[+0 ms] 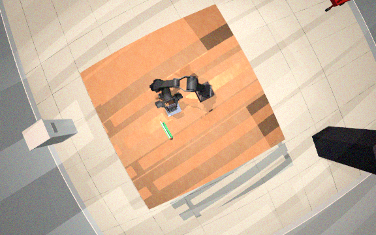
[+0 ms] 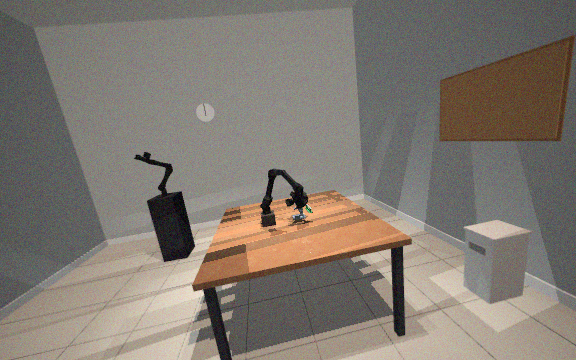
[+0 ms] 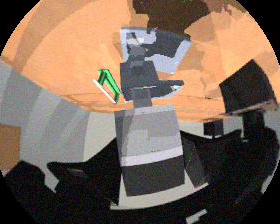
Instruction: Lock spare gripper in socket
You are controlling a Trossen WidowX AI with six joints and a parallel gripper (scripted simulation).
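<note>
My gripper tip is now 12 cm to the right of the green part, 12 cm above it and 11 cm short of it. Round my gripper tip: grey mount 9 cm below, 1 cm to the right; then spare gripper 2 cm to the right.
</note>
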